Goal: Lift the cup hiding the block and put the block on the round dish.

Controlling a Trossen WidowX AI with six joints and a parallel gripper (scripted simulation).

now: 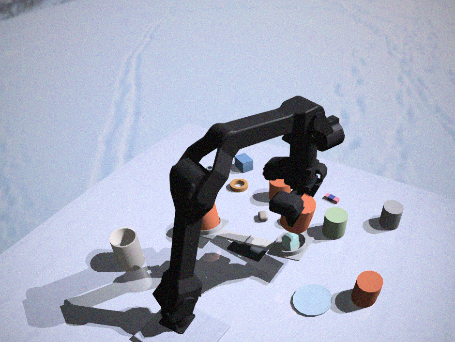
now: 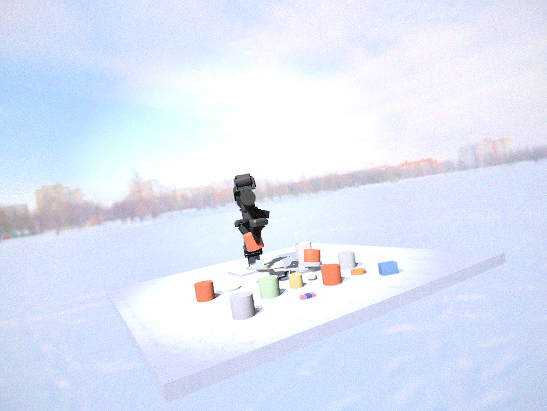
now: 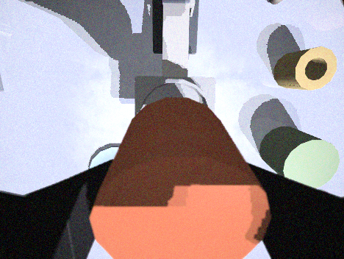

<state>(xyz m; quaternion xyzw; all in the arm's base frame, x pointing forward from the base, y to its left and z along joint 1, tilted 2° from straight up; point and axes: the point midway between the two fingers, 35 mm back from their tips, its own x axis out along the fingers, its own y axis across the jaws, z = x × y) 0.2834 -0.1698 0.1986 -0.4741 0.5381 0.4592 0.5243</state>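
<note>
Right now my gripper tip is 80 mm above the pale teal block and 10 mm to the right of it. Round my gripper tip: green cylinder (180 mm ahead, 130 mm below, 70 mm to the right); cream cup (400 mm to the left, 170 mm behind, 130 mm below); round light-blue dish (170 mm below, 100 mm behind, 90 mm to the right).
</note>
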